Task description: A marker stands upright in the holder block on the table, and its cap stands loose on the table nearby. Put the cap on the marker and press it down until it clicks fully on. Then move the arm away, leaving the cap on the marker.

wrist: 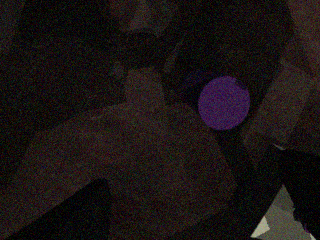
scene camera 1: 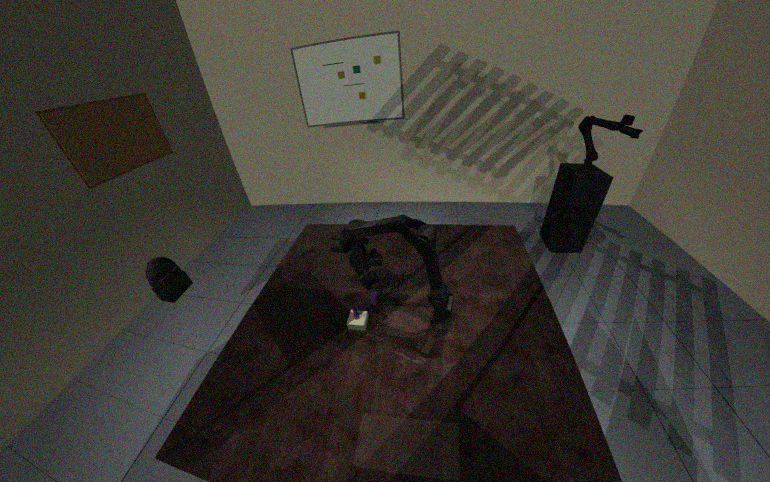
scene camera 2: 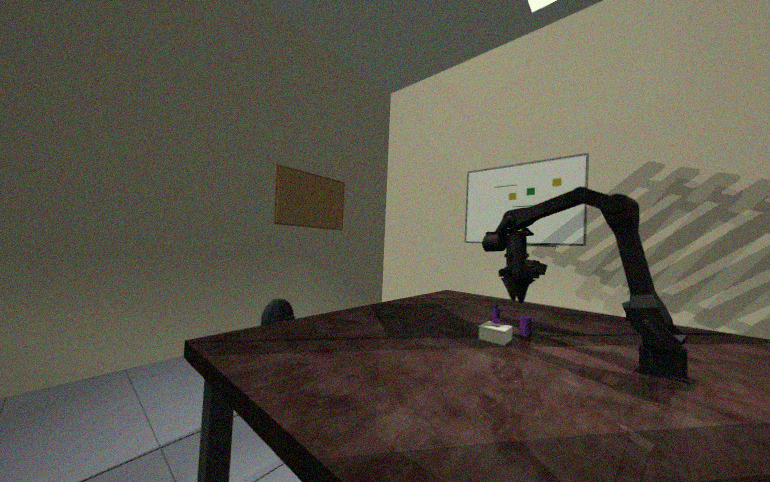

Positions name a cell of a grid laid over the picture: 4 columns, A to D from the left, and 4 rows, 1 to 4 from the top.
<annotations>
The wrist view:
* my gripper: C3
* purple cap: C2
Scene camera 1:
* my gripper: B3
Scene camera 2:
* my gripper: C3
</annotations>
